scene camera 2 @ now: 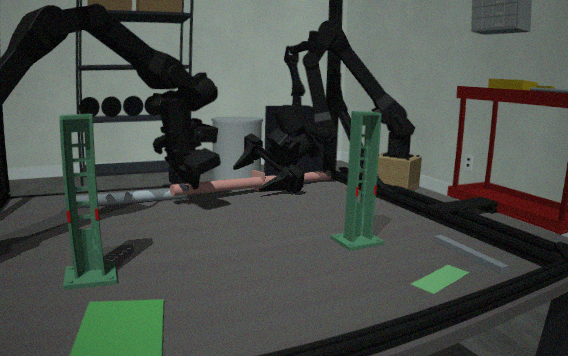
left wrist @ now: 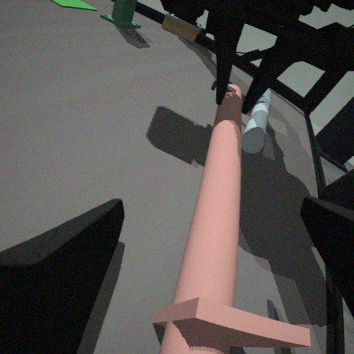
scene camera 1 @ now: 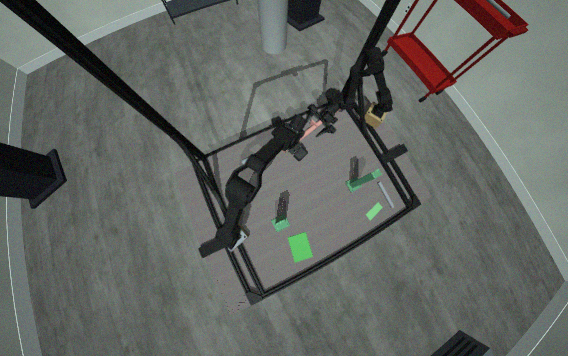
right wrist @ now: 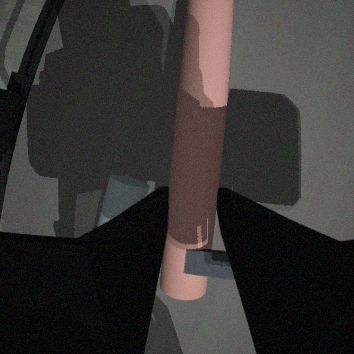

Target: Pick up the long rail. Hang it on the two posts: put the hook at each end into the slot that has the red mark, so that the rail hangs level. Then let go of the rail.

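Frame: origin at the left arm's base, x ahead, y left, z up, level; centimetres.
Seen in the pictures: left gripper, fingertip midpoint: [scene camera 2: 246, 179] [left wrist: 213, 206] [scene camera 1: 310, 130]; right gripper, fingertip midpoint: [scene camera 2: 193, 186] [left wrist: 230, 108] [right wrist: 192, 195]; left arm's base at its link origin: [scene camera 2: 398, 156] [scene camera 1: 377, 111]; right arm's base at its link origin: [left wrist: 185, 19] [scene camera 1: 232, 235].
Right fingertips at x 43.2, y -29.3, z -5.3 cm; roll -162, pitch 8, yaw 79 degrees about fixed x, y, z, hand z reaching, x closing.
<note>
Pixels of each thing's top centre, then the offset from my right fingertips to it. "spot": a spot on its surface instead.
- long pink rail at its top centre: [left wrist: 243, 317] [scene camera 2: 259, 172] [scene camera 1: 315, 123] dx -17.6, dy +4.2, dz +1.2 cm
- grey hook at a spot on its surface: [right wrist: 205, 262] spot: dx +3.0, dy +0.2, dz +1.0 cm
- rail's middle fin at a spot on its surface: [left wrist: 200, 320] [scene camera 2: 264, 173] spot: dx -17.7, dy +5.6, dz +0.9 cm
- grey tube at its top centre: [right wrist: 82, 345] [left wrist: 265, 103] [scene camera 2: 130, 191] dx +10.0, dy -9.5, dz -0.9 cm
- large green sheet at its top centre: [scene camera 2: 120, 328] [scene camera 1: 300, 247] dx +38.9, dy +31.4, dz -3.1 cm
- small green sheet at its top centre: [scene camera 2: 441, 278] [scene camera 1: 374, 211] dx +3.9, dy +54.6, dz -3.4 cm
- thin grey strip at its top centre: [scene camera 2: 469, 249] [scene camera 1: 386, 194] dx -7.1, dy +56.2, dz -2.4 cm
The long pink rail [scene camera 1: 311, 130] [scene camera 2: 220, 186] [left wrist: 210, 240] [right wrist: 202, 140] lies low along the back of the table. A grey hook [right wrist: 205, 262] shows near its end in the right wrist view. My right gripper [scene camera 2: 192, 184] [left wrist: 230, 108] [right wrist: 192, 195] is shut on the rail near that end. My left gripper [scene camera 2: 250, 177] [left wrist: 213, 206] is open, its fingers apart on either side of the rail near the rail's middle fin [scene camera 2: 258, 176] [left wrist: 200, 320]. Two green posts stand upright, the left one [scene camera 2: 65, 160] and the right one [scene camera 2: 353, 160], each with red marks [scene camera 2: 69, 216] [scene camera 2: 375, 190].
A grey tube [scene camera 2: 125, 196] [left wrist: 257, 125] [right wrist: 125, 192] lies beside the rail's held end. A large green sheet [scene camera 1: 300, 247] [scene camera 2: 120, 325], a small green sheet [scene camera 1: 374, 211] [scene camera 2: 440, 279] and a thin grey strip [scene camera 1: 385, 194] [scene camera 2: 471, 251] lie in front. Black frame bars edge the table.
</note>
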